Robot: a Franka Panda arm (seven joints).
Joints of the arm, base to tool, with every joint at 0 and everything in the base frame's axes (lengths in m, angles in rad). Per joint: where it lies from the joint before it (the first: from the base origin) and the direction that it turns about. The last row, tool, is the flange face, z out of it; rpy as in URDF.
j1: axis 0 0 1 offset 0 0 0.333
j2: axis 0 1 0 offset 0 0 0
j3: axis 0 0 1 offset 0 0 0.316
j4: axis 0 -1 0 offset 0.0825 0 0
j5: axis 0 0 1 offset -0.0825 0 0.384
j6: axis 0 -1 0 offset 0 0 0
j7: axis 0 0 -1 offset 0.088 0 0
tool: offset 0 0 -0.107 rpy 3.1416 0 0
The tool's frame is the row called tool.
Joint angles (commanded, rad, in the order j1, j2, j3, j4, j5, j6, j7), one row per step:
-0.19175 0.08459 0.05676 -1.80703 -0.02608 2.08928 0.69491
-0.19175 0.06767 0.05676 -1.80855 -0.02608 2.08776 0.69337
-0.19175 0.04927 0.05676 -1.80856 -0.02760 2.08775 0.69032
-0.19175 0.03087 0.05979 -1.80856 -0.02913 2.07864 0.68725
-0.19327 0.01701 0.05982 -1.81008 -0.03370 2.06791 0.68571
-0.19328 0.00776 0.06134 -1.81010 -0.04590 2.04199 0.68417
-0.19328 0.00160 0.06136 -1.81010 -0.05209 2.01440 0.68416
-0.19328 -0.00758 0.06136 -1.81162 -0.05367 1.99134 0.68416
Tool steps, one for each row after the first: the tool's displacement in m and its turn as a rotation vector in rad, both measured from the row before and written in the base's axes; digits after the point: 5 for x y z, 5 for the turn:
-0.00335 0.00063 0.00930 -0.00313 -0.01353 0.00148
-0.00349 0.00060 0.01105 -0.00560 -0.01770 0.00342
-0.00419 0.00247 0.00998 -0.00440 -0.00869 0.00620
-0.00406 -0.00045 0.00626 -0.00585 -0.00078 0.00088
-0.00409 0.00077 0.00260 -0.01064 0.01831 0.00507
-0.00372 0.00006 0.00062 -0.00384 0.02211 0.00022
-0.00416 0.00043 0.00211 -0.00034 0.01556 -0.00082

